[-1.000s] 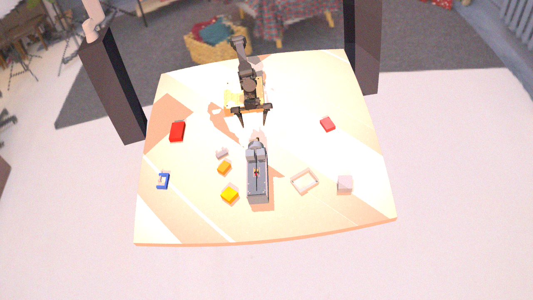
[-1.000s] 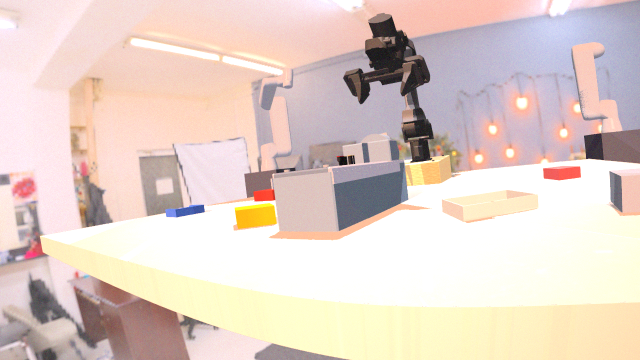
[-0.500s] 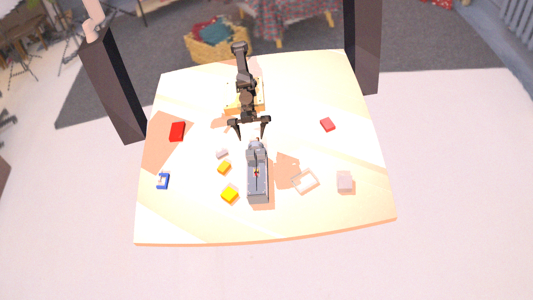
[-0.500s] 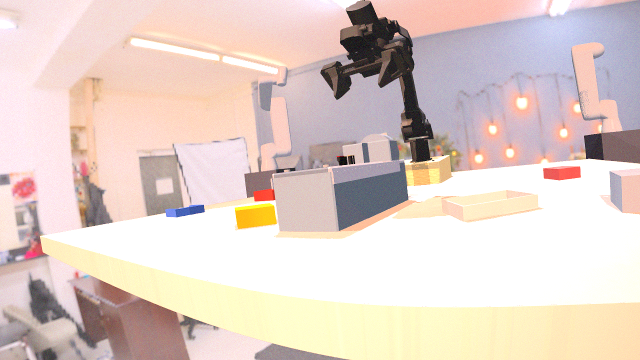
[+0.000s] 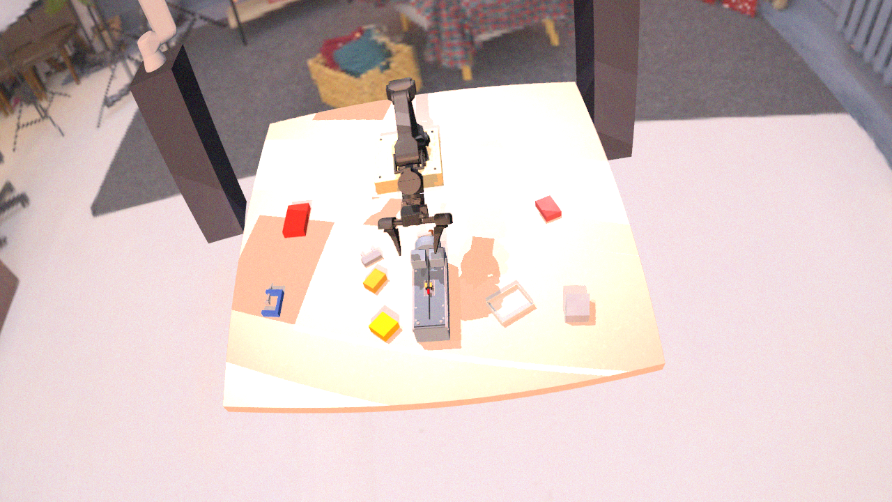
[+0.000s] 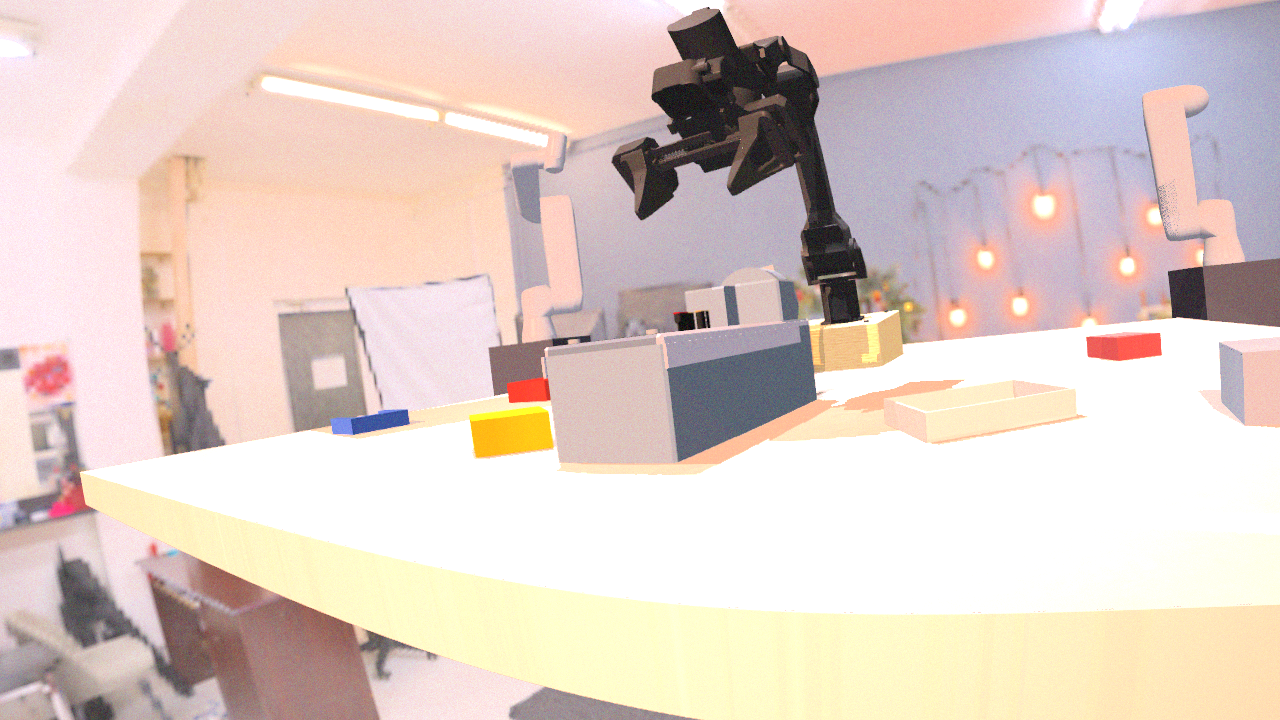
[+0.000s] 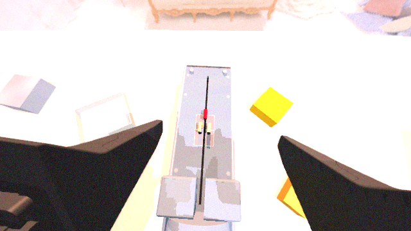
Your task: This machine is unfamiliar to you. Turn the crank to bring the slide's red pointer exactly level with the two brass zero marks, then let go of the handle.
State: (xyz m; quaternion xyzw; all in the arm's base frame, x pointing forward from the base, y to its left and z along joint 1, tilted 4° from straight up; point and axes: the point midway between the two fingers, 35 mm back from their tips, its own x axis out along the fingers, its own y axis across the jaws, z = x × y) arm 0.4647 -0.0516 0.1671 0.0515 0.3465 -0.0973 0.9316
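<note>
Now: gripper tip 150 mm past the orange crank handle, 40 mm to the right of it and 120 mm above it. Also, from my gripper tip: shallow white tray: 100 mm ahead, 210 mm to the left, 170 mm below; red pointer: 50 mm ahead, 10 mm to the left, 100 mm below; yellow cube: 90 mm ahead, 140 mm to the right, 170 mm below.
</note>
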